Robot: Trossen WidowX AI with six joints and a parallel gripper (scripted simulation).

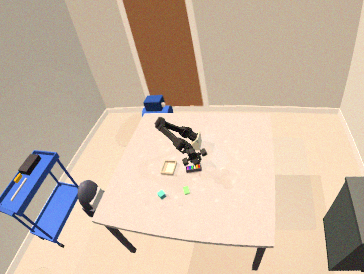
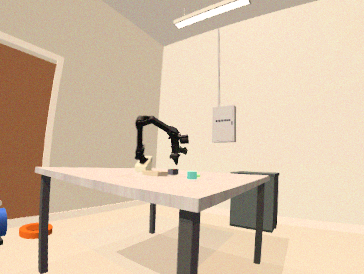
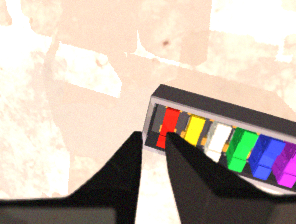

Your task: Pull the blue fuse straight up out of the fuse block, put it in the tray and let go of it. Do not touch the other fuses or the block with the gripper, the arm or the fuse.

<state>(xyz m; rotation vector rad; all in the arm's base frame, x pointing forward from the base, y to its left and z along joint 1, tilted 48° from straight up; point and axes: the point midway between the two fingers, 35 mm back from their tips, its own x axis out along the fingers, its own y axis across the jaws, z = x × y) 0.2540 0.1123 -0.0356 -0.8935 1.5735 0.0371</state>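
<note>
My gripper tip is now 50 mm above the red fuse, 10 mm to the left of it and 10 mm past it. Also, from my gripper tip: white fuse (50 mm below, 40 mm to the right, 10 mm ahead); then yellow fuse (50 mm below, 20 mm to the right); then green fuse (60 mm to the right, 50 mm below, 10 mm ahead).
</note>
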